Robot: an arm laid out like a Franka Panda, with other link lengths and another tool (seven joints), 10 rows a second.
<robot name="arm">
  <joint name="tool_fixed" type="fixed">
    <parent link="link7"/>
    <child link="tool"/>
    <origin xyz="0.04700 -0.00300 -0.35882" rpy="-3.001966 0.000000 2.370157"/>
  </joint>
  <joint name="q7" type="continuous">
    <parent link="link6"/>
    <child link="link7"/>
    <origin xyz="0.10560 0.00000 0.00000"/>
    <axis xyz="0 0 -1"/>
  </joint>
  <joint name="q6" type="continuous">
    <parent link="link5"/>
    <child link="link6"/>
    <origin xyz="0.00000 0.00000 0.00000"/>
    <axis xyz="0 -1 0"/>
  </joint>
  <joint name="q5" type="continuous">
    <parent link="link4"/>
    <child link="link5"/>
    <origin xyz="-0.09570 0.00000 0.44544"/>
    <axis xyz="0 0 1"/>
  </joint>
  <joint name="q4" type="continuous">
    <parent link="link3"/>
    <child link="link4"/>
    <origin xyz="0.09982 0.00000 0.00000"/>
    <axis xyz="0 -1 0"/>
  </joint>
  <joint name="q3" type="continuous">
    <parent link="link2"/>
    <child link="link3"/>
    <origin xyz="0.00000 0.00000 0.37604"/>
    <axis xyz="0 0 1"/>
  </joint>
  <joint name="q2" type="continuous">
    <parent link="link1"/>
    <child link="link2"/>
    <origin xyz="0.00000 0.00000 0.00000"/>
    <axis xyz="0 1 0"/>
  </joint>
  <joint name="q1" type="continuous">
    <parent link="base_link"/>
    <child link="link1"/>
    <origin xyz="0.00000 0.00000 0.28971"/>
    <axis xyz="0 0 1"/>
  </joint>
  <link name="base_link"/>
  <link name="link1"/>
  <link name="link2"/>
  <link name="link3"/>
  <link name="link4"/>
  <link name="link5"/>
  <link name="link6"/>
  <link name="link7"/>
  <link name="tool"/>
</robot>
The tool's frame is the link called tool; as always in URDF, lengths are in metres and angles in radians. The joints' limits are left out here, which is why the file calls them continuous.
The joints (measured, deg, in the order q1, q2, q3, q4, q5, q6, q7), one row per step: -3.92 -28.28 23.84 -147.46 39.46 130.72 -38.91; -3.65 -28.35 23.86 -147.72 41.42 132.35 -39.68; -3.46 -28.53 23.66 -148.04 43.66 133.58 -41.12; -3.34 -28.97 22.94 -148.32 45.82 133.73 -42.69; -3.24 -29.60 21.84 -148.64 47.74 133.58 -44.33; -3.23 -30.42 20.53 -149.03 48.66 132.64 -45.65
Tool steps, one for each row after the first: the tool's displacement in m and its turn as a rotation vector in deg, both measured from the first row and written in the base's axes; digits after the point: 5 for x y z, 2 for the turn. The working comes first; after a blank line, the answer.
Tool pose at each row, in the base's axes (x y z in m, rotation vector in deg; the steps are taken from these numbers as rounded here): 0.52201 0.29114 0.21626 16.03 171.78 22.40; 0.52889 0.29538 0.22207 16.84 170.17 24.35; 0.53449 0.29811 0.22817 17.26 168.67 26.57; 0.53728 0.29804 0.23524 17.77 167.66 29.09; 0.54008 0.29473 0.24359 18.33 166.59 31.55; 0.53905 0.28851 0.24954 18.48 166.17 33.23

0.00688 0.00424 0.00581 1.33 -1.30 -0.71; 0.01248 0.00697 0.01191 2.84 -2.50 -1.14; 0.01527 0.00690 0.01898 4.57 -3.16 -1.52; 0.01807 0.00359 0.02733 6.27 -3.82 -1.94; 0.01704 -0.00263 0.03328 7.42 -4.00 -2.02
